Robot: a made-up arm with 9 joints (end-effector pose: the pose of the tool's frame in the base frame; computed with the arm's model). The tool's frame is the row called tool. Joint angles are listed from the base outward.
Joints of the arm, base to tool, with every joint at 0 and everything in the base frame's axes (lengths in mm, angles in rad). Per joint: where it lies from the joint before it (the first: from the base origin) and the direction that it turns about. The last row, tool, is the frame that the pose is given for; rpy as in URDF.
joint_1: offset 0 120 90 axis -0.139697 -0.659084 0.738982
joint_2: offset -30 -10 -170 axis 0.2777 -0.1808 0.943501
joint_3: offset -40 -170 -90 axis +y
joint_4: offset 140 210 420 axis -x
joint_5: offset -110 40 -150 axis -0.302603 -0.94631 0.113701
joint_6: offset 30 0 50 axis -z
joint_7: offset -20 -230 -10 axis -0.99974 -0.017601 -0.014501
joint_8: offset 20 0 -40 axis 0.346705 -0.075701 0.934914
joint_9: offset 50 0 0 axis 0.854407 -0.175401 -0.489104
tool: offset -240 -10 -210 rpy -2.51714 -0.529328 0.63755
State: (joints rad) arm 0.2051 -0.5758 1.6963 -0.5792 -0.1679 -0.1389 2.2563 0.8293 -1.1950
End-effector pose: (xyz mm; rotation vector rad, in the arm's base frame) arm 317.4 -237.6 -389.3 0.3473 -1.8915 1.8186
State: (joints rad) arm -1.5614 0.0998 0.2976 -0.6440 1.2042 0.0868 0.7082 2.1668 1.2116
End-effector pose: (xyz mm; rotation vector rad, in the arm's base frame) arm -258.2 303.7 204.7 -1.0360 0.1905 -0.4256
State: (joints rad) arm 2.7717 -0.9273 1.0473 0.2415 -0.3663 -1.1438 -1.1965 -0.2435 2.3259
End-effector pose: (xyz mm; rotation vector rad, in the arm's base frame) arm -47.2 710.7 480.5 -1.3449 0.5760 -0.0083
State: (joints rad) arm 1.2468 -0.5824 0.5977 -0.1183 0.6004 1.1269 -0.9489 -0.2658 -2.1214
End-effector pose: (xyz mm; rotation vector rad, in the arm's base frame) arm -151.8 -90.5 -108.1 2.6913 1.2421 0.2897
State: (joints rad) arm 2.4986 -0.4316 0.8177 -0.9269 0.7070 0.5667 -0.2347 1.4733 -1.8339
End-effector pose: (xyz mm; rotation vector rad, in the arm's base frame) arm 198.5 272.9 284.3 -0.3937 1.5603 1.4349
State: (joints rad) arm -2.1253 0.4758 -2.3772 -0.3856 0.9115 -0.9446 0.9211 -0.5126 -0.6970
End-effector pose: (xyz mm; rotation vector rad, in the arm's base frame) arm -433.6 677.4 361.0 0.5048 -0.4038 0.1454
